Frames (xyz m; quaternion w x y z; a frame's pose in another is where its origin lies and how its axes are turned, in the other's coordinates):
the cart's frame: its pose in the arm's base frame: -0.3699 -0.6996 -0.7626 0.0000 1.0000 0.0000 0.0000
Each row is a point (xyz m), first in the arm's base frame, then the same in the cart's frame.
Working: the arm's base frame: its pose in the cart's frame: 0.3699 -0.6996 -0.7626 0.0000 1.0000 0.0000 0.0000

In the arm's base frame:
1: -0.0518 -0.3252 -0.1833
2: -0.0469 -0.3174 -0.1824
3: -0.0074 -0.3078 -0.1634
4: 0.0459 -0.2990 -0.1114
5: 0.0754 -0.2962 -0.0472
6: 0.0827 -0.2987 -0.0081
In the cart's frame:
1: 0.3181 -0.3744 -0.5793
2: 0.3230 -0.3822 -0.5802
3: 0.3625 -0.3918 -0.5992
4: 0.4158 -0.4006 -0.6512
5: 0.4453 -0.4034 -0.7154
6: 0.4526 -0.4009 -0.7545

